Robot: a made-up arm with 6 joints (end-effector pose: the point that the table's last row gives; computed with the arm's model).
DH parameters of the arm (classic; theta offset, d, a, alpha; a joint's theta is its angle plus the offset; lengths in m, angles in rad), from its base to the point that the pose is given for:
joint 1: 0 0.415 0 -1.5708
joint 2: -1.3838 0 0.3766 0
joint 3: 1.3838 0 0.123 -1.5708
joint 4: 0 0.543 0 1.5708
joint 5: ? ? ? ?
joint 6: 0 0.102 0 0
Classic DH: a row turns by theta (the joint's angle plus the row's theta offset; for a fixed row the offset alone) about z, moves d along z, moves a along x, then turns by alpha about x.
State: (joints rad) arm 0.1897 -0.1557 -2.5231 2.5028 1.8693 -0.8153
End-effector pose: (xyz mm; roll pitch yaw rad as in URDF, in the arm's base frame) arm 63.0 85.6 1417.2 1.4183 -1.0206 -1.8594
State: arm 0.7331 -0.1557 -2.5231 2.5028 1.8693 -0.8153
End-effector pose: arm 9.6 105.8 1417.2 1.4183 -1.0206 -1.3160
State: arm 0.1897 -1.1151 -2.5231 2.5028 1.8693 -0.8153
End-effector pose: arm -775.6 -75.4 1054.1 2.2819 -0.2966 -2.4451
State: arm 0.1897 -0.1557 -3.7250 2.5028 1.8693 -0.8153
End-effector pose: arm -551.8 -32.5 1078.8 2.3991 -0.0830 -2.4674
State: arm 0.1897 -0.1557 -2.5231 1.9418 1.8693 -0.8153
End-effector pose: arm 102.1 134.5 1393.4 1.8545 -1.1730 -2.7545
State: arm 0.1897 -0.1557 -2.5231 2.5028 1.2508 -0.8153
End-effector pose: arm 130.3 68.5 1454.6 0.5173 -0.7738 -1.3011
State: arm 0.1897 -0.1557 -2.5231 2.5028 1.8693 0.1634
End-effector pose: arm 63.0 85.6 1417.2 -1.3835 -1.1303 0.9821
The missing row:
joint 5: 0 0 0.08 -1.5708
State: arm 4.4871 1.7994 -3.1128 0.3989 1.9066 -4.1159
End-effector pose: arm -157.5 -900.3 123.7 2.4303 0.0108 2.3324
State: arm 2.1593 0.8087 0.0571 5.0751 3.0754 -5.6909
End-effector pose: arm 47.5 74.7 260.2 -0.8237 0.2109 0.6972
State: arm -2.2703 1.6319 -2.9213 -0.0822 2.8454 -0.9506
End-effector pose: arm -534.7 -621.9 208.7 -1.5889 0.6991 -0.6872
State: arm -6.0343 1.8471 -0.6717 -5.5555 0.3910 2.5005
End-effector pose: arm -209.3 -77.3 -148.2 -2.8991 -1.4743 2.8894
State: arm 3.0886 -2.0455 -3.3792 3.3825 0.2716 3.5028
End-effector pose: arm 812.1 -54.9 -181.6 2.7338 0.4495 2.4201
